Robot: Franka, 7 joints.
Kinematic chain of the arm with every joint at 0, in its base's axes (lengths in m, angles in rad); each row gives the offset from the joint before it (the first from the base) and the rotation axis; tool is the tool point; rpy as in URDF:
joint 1: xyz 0 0 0.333 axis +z
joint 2: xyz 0 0 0 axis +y
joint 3: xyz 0 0 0.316 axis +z
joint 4: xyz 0.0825 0 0 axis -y
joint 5: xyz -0.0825 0 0.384 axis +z
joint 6: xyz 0 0 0 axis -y
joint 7: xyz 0.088 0 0 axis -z
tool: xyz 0 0 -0.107 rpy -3.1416 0 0
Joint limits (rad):
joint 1: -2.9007..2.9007
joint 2: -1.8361..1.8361
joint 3: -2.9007..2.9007
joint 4: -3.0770..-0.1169
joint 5: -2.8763..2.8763
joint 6: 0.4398..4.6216
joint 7: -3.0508..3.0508
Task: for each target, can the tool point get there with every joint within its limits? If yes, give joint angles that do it. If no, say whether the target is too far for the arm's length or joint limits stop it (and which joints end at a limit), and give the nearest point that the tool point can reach.
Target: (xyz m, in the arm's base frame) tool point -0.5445 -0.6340 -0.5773
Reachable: no: too far | nearest point -0.3903 -0.4544 -0.2568 | short by 0.398 m
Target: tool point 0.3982 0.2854 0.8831
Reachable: yes | joints 2.2609 0.2946 -2.1277 -1.4710 -0.9127 3.5144 2.0589
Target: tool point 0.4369 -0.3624 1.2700
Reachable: no: too far | nearest point 0.3421 -0.2838 1.0668 | short by 0.238 m
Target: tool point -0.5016 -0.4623 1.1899
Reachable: no: too far | nearest point -0.3929 -0.3621 1.0042 | short by 0.237 m
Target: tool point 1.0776 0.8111 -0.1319
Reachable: no: too far | nearest point 0.6480 0.4878 0.0534 | short by 0.569 m
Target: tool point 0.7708 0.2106 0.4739
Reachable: yes | joints 0.7539 1.0501 -0.8982 -1.0969 0.5778 3.2464 -1.9804
